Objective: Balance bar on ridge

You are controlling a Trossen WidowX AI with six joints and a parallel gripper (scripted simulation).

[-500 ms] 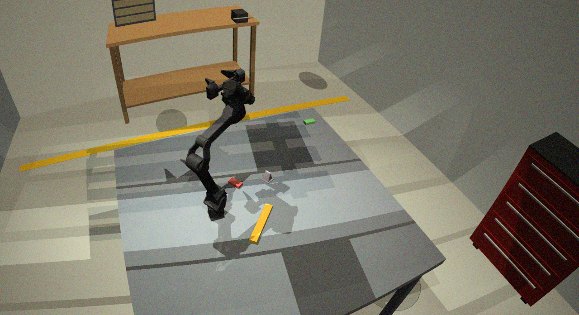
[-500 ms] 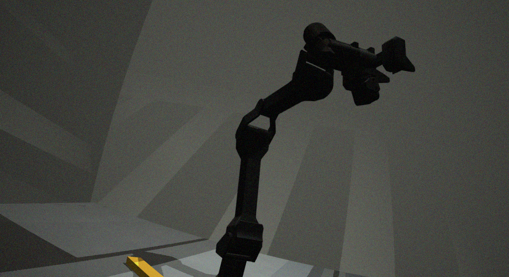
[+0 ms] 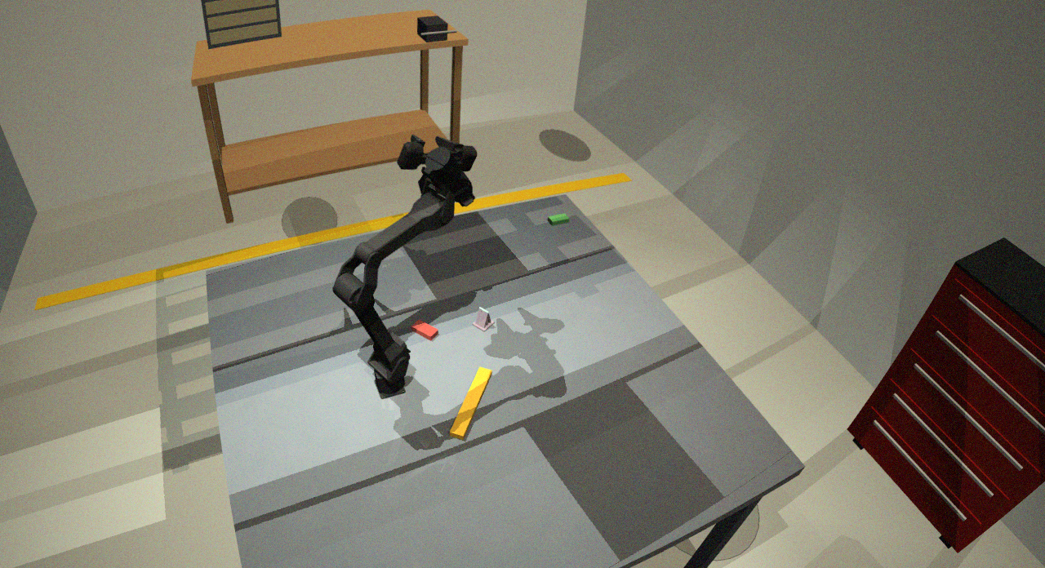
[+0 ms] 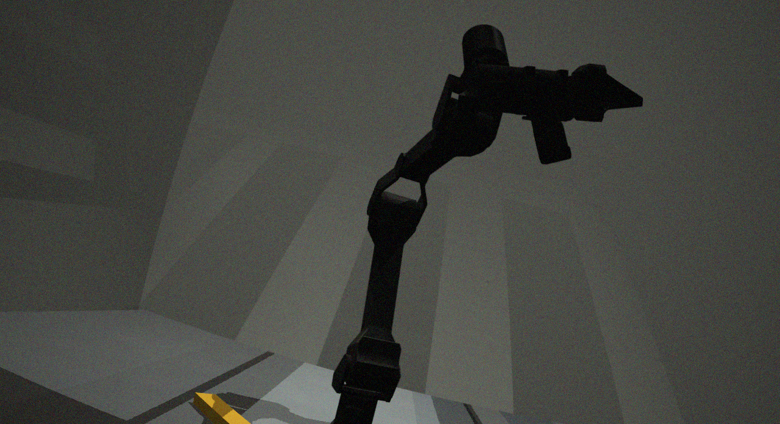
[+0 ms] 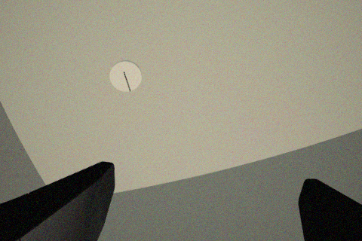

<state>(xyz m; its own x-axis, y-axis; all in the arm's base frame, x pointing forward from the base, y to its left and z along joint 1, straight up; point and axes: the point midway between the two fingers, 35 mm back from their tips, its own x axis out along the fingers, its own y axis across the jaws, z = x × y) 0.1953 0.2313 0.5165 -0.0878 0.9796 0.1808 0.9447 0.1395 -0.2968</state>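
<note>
My gripper tip is now 51 cm above the yellow bar, 39 cm to the left of it and 2 cm past it. From my gripper tip the other things lie so: red block (51 cm below, 11 cm to the right, 5 cm behind); then green block (55 cm ahead, 51 cm below, 23 cm to the left).
</note>
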